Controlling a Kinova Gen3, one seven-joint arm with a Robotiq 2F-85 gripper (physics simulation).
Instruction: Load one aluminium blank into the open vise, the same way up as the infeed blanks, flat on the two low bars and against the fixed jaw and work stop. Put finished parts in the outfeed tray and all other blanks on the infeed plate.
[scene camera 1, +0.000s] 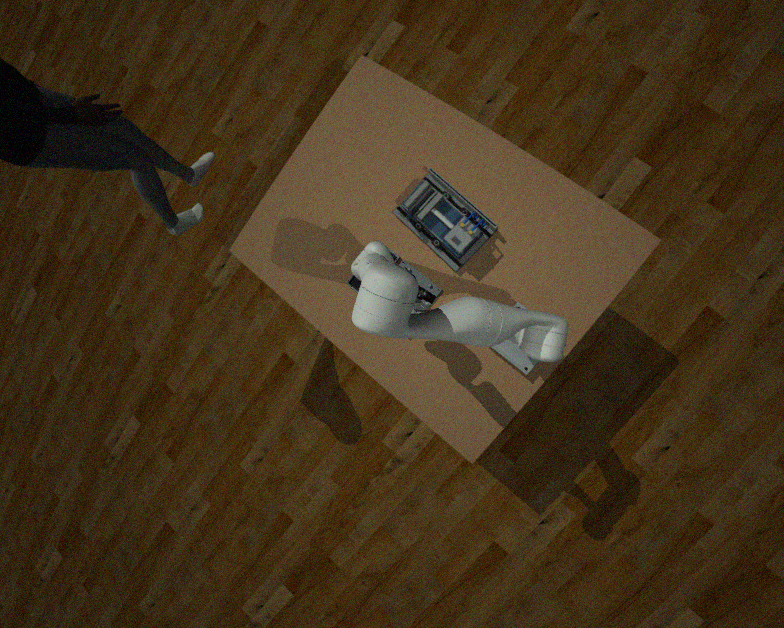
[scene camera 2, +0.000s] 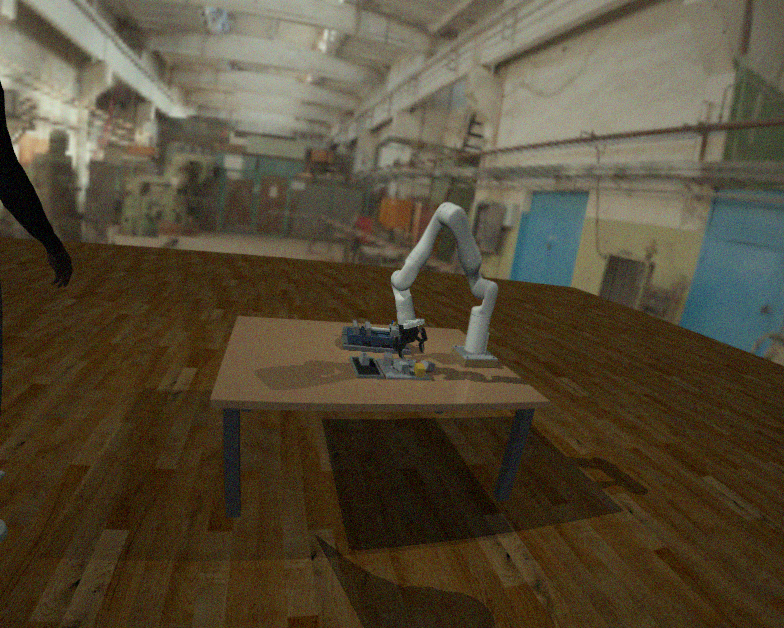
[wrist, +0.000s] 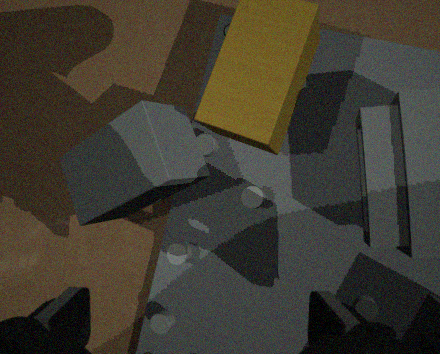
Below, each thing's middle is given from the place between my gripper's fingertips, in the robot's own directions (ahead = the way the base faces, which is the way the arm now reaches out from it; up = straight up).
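Labels:
Taking the brass blank (wrist: 252, 92) first, my gripper is 100 mm to the right of it, 10 mm short of it and 20 mm above it. There's also the vise body (scene camera 1: 439, 228), and that one's 250 mm to the right of my hand, 60 mm ahead of it and 10 mm below it. Going by their middles, the blank is the nearest to my gripper of the things named here.

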